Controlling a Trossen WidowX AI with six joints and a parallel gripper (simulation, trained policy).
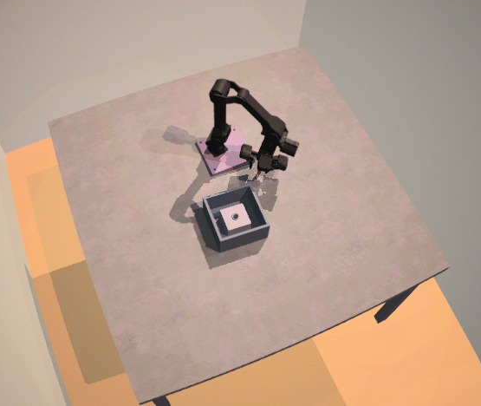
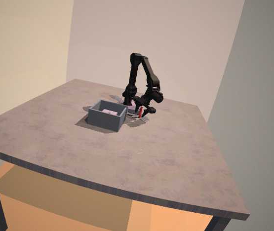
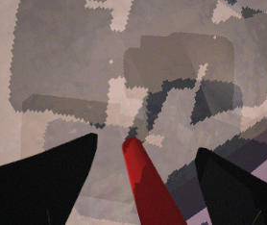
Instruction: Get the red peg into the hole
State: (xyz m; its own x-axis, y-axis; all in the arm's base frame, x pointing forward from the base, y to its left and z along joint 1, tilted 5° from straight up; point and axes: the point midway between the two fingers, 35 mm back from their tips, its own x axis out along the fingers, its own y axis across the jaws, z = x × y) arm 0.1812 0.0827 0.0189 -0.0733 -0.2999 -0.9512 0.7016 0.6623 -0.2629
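Now: gripper tip 13 cm short of the plate, 21 cm to the left of it and 3 cm below it. From my gripper tip the other things lie so: grey box (13 cm ahead, 21 cm to the right, 1 cm above); red peg (1 cm to the left, 2 cm above).
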